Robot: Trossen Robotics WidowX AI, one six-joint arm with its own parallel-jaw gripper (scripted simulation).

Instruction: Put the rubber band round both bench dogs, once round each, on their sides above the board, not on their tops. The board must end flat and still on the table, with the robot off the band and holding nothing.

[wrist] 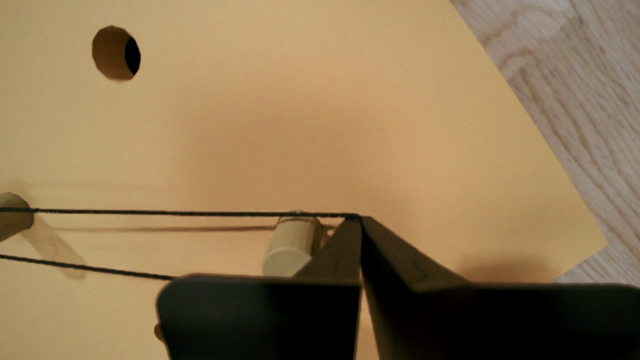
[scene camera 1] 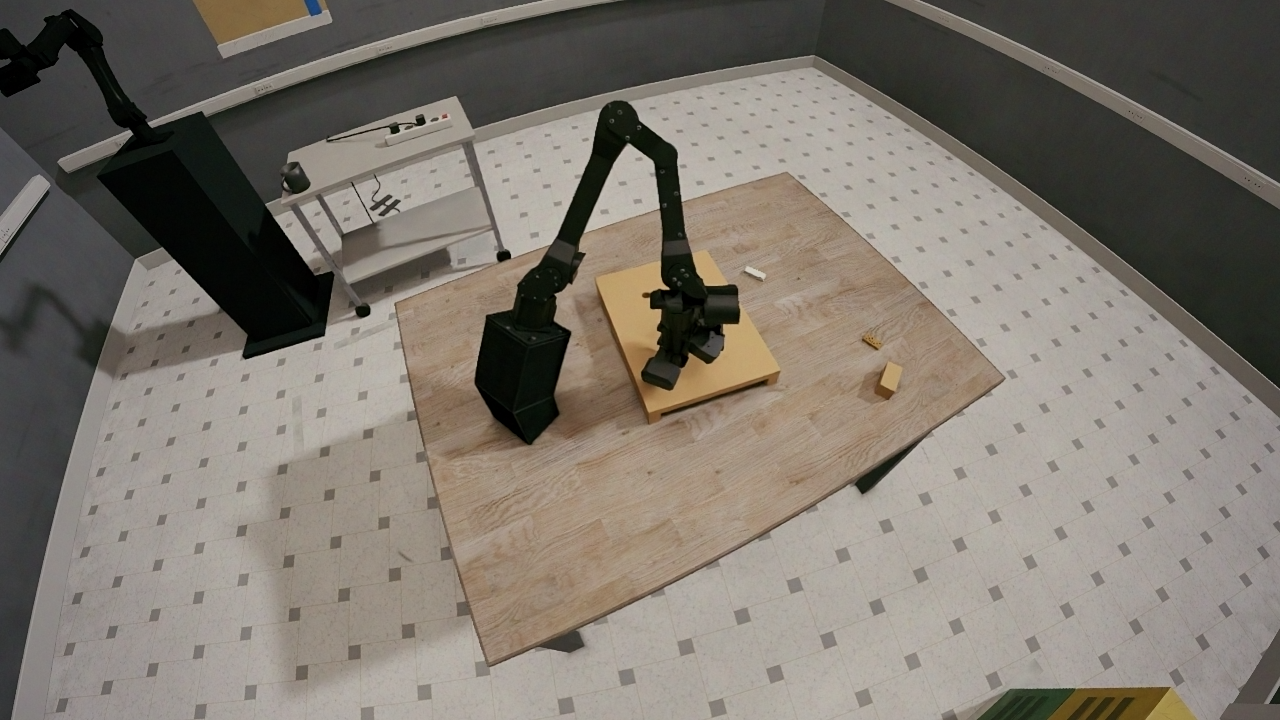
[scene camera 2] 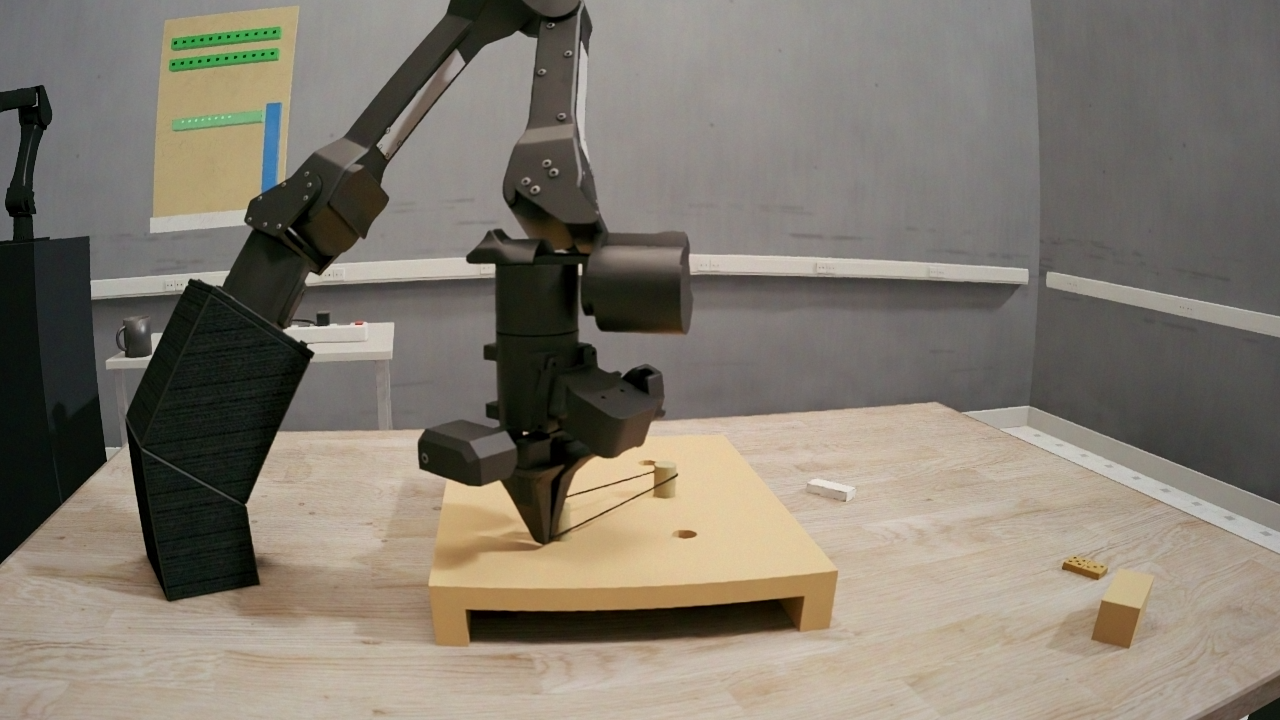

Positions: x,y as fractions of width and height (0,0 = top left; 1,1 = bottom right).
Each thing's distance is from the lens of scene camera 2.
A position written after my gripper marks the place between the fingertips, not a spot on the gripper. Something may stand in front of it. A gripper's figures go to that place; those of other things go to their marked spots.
my gripper (scene camera 2: 0.42,0.75): 0.66 m
tan block (scene camera 2: 0.88,0.84): 0.66 m
tan board (scene camera 2: 0.58,0.76): 0.67 m
